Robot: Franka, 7 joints.
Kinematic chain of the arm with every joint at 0, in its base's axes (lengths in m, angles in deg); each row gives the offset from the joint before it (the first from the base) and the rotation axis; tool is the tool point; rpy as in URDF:
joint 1: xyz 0 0 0.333 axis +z
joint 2: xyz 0 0 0 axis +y
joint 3: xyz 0 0 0.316 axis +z
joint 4: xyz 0.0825 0 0 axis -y
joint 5: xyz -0.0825 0 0.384 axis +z
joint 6: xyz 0 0 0 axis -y
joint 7: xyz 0.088 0 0 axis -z
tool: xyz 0 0 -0.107 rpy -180 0 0
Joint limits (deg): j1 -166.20..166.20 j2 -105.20..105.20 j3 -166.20..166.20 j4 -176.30..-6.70 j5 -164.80..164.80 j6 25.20..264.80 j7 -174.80..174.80
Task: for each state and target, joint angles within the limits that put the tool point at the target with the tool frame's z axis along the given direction. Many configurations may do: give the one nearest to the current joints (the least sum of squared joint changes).
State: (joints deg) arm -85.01 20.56 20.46 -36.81 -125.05 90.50 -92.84
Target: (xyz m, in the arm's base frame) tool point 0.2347 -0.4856 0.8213 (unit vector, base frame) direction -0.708 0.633 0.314
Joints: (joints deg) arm -59.16 32.60 2.83 -45.68 -154.67 33.63 -92.84
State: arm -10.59 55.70 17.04 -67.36 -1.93 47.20 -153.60
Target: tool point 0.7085 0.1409 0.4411 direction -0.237 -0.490 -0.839
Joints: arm 12.34 49.29 8.18 -40.79 -31.43 67.82 -153.60
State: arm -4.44 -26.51 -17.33 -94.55 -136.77 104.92 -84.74
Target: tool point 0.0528 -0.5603 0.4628 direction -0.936 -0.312 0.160
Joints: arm -34.47 6.77 -40.42 -118.68 -95.74 89.87 -84.74
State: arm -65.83 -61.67 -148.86 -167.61 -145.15 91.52 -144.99
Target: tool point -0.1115 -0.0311 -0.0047 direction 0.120 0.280 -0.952
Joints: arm -77.92 -65.67 -150.70 -167.82 -138.41 108.80 -144.99
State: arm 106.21 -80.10 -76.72 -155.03 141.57 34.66 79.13
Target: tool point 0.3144 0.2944 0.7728 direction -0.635 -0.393 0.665
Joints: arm 129.08 -28.52 -74.89 -104.91 122.07 43.23 79.13
